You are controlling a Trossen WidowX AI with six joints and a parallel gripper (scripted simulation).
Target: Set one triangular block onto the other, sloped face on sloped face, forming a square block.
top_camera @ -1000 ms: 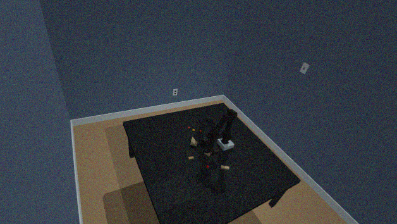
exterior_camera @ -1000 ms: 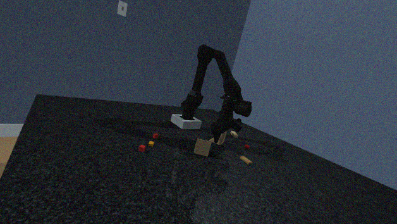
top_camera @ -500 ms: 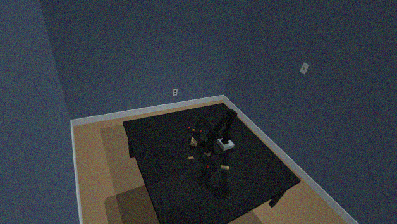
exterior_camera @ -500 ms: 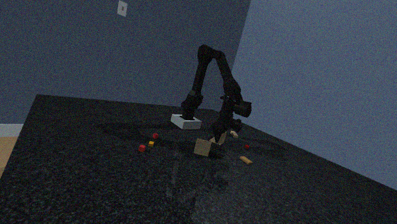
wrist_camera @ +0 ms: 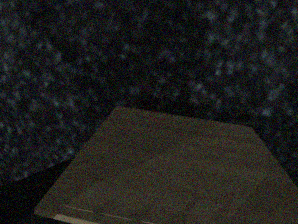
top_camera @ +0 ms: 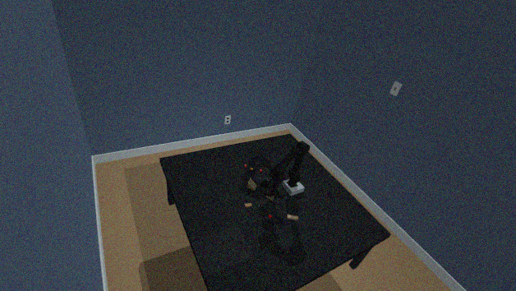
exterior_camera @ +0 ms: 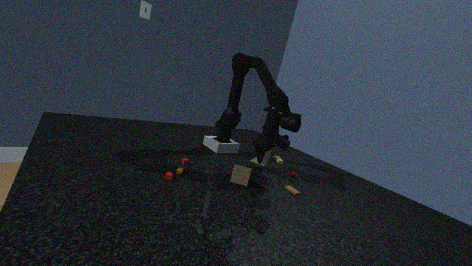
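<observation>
Now: gripper tip 1 cm short of the tan triangular block and 1 cm below it. Also, from my gripper tip: orange cube 3 cm behind, 34 cm to the right, 3 cm below; then red cube 8 cm ahead, 13 cm to the left, 3 cm below; then thin tan piece 18 cm ahead, 1 cm to the right, 3 cm below.
</observation>
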